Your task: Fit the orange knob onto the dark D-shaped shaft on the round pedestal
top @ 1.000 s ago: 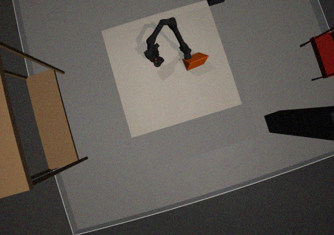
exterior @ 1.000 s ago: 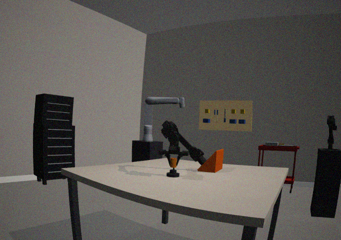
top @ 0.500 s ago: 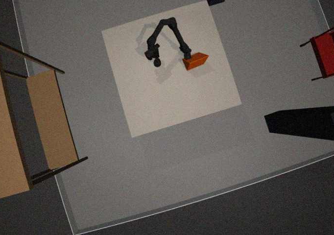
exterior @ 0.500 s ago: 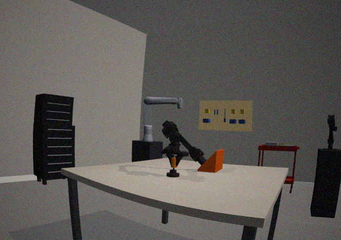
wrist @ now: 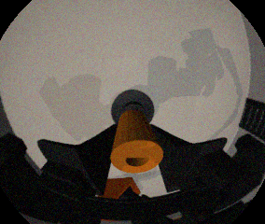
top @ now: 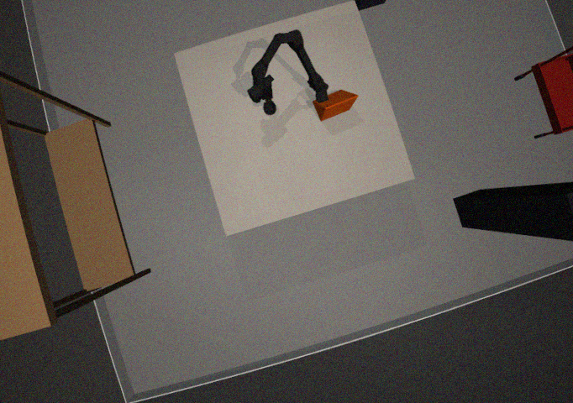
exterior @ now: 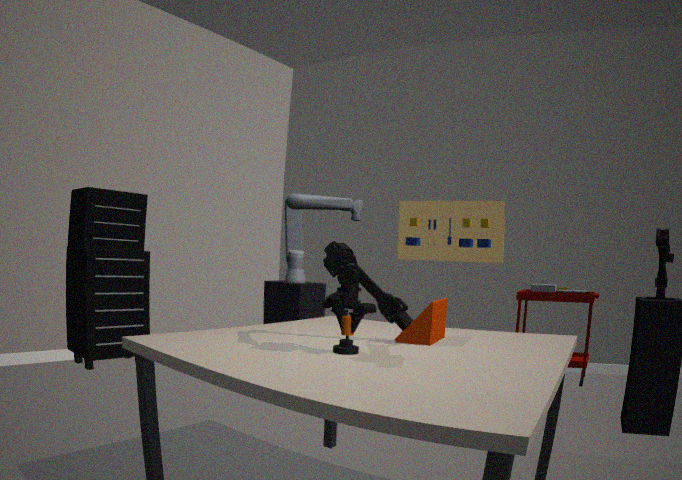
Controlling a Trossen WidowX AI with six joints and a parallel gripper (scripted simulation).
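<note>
Right now my gripper tip is 20 mm below the orange knob. Also, from my gripper tip: dark round pedestal: 40 mm below.
</note>
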